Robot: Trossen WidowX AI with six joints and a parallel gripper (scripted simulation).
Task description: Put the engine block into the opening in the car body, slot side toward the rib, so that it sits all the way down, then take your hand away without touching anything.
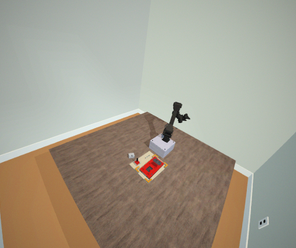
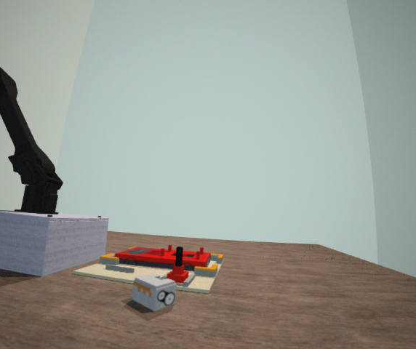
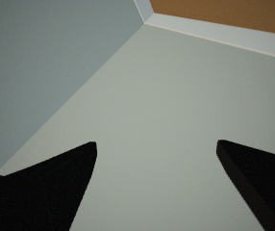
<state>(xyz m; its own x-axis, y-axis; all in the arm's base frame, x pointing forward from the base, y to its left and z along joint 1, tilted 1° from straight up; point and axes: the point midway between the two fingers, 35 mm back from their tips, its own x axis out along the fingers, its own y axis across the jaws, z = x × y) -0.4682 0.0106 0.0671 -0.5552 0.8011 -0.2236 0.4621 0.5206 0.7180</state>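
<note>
My gripper tip is 82 cm short of the engine block, 19 cm to the left of it and 15 cm above it. Also, from my gripper tip: black post (84 cm ahead, 13 cm below, 11 cm to the right).
</note>
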